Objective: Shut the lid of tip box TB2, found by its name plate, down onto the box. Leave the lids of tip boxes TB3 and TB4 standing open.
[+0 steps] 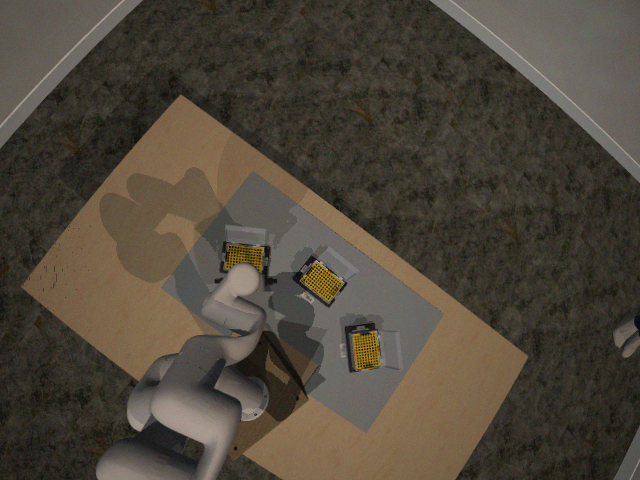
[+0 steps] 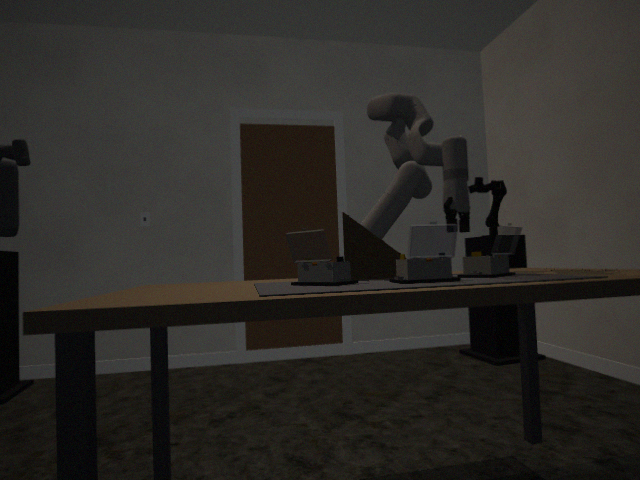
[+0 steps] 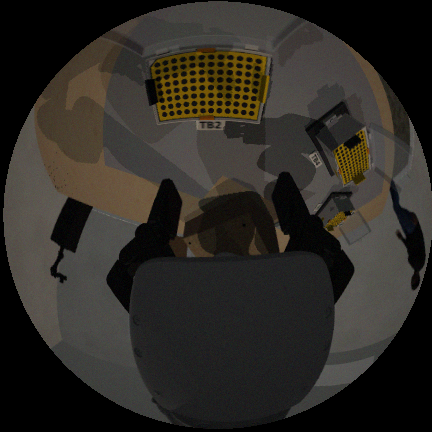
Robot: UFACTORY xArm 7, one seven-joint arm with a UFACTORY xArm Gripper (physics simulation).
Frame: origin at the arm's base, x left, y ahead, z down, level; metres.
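Seen in the pictures: gripper, fingertip midpoint: (image 2: 458, 232) (image 3: 225, 185); arm's base at its link origin: (image 1: 249, 398) (image 2: 369, 234).
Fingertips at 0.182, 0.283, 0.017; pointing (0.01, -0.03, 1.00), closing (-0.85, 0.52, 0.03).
Note:
Pixels of each thing's top centre, then the offset from my fingertips to it, as dx, dy, dz. Level surfaces: height alone.
- Tip box TB2 at its top centre: (image 3: 204, 83) (image 1: 243, 258) +0.051, +0.056, +0.063
- TB4 at its top centre: (image 3: 359, 165) (image 1: 323, 281) -0.203, +0.124, +0.063
- third box at its top centre: (image 2: 326, 260) (image 1: 363, 351) (image 3: 335, 221) -0.434, -0.002, +0.072
- grey mat at its surface level: dz +0.138
- wooden table at its surface level: dz +0.141
Tip box TB2 (image 1: 244, 255) (image 2: 484, 265) (image 3: 210, 87) shows yellow racks of holes; its name plate (image 3: 210, 125) reads TB2. Its clear lid (image 1: 245, 235) (image 2: 506, 241) (image 3: 215, 30) stands open on the side away from the plate. My gripper (image 1: 246, 281) (image 2: 458, 223) (image 3: 225, 185) is open and empty, above and beyond TB2's name plate side, apart from box and lid. TB4 (image 1: 323, 281) (image 2: 424, 269) (image 3: 352, 155) has its lid (image 1: 339, 262) (image 2: 433, 240) open. The third box (image 1: 366, 350) (image 2: 315, 272), TB3 by elimination, has its lid (image 1: 391, 350) (image 2: 308, 245) open; its plate is unreadable.
The boxes stand on a grey mat (image 1: 382, 403) on the wooden table (image 1: 485, 356). TB4 is the nearest neighbour of TB2. A brown mounting plate (image 1: 248, 434) lies under the arm's base. Another dark arm (image 2: 496, 204) stands in the background.

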